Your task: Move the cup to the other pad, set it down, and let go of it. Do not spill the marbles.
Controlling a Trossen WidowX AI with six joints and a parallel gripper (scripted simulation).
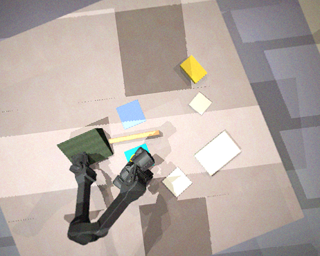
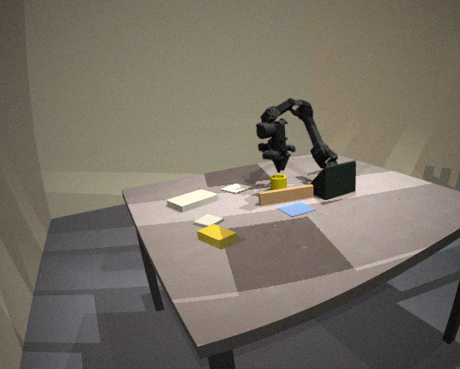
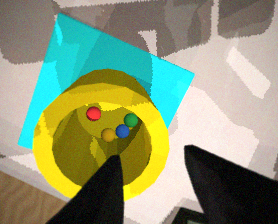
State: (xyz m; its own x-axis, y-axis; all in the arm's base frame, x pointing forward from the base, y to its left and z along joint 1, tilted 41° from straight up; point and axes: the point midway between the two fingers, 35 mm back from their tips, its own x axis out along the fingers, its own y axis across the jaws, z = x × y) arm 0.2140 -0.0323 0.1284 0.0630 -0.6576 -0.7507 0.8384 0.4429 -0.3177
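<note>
Right now the yellow cup is 50 mm below my gripper tip, 20 mm ahead of it and 10 mm to the left of it. Also, from my gripper tip: orange marble 70 mm below, 30 mm to the left, 10 mm ahead; red marble 70 mm below, 30 mm ahead, 20 mm to the left; cyan pad 100 mm below, 20 mm to the left, 20 mm ahead.
</note>
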